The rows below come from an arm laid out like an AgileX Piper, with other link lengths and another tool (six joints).
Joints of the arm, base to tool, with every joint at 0 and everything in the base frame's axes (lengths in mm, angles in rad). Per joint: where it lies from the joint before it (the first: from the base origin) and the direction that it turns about. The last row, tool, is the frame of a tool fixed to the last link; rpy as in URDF.
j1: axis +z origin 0 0 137.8
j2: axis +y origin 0 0 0
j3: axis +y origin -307.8 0 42.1
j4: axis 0.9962 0 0.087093 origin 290 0 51.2
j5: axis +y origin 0 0 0
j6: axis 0.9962 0 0.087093 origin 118.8 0 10.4
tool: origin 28 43 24.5 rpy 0.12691 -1.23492 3.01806
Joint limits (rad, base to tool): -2.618..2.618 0..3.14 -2.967..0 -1.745..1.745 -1.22..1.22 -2.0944..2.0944
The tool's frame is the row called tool.
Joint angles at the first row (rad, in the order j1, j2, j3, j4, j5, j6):
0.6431 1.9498 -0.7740 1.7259 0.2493 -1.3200
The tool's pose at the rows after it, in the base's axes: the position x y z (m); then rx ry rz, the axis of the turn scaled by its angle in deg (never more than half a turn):
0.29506, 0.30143, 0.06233, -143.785, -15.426, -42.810
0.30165, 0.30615, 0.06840, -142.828, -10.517, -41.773
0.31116, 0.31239, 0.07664, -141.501, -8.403, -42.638
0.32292, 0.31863, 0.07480, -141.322, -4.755, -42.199
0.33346, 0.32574, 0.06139, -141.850, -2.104, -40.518
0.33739, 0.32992, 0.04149, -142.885, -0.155, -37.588
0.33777, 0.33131, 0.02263, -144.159, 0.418, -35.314
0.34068, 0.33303, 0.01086, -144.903, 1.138, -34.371
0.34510, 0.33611, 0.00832, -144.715, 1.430, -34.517
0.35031, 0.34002, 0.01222, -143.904, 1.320, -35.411
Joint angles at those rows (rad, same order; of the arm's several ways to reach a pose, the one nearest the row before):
0.6431 1.9498 -0.7803 1.7259 0.2556 -1.2478
0.6432 1.9515 -0.7996 1.7259 0.2739 -1.1801
0.6431 1.9539 -0.8317 1.7259 0.2777 -1.1501
0.6431 1.9854 -0.8736 1.7274 0.2777 -1.1018
0.6432 2.0468 -0.9229 1.7275 0.2842 -1.0657
0.6432 2.1114 -0.9552 1.7293 0.3001 -1.0410
0.6431 2.1641 -0.9748 1.7282 0.3087 -1.0336
0.6431 2.2011 -0.9966 1.7297 0.3087 -1.0268
0.6431 2.2180 -1.0178 1.7298 0.3087 -1.0226
0.6431 2.2206 -1.0375 1.7298 0.3087 -1.0226

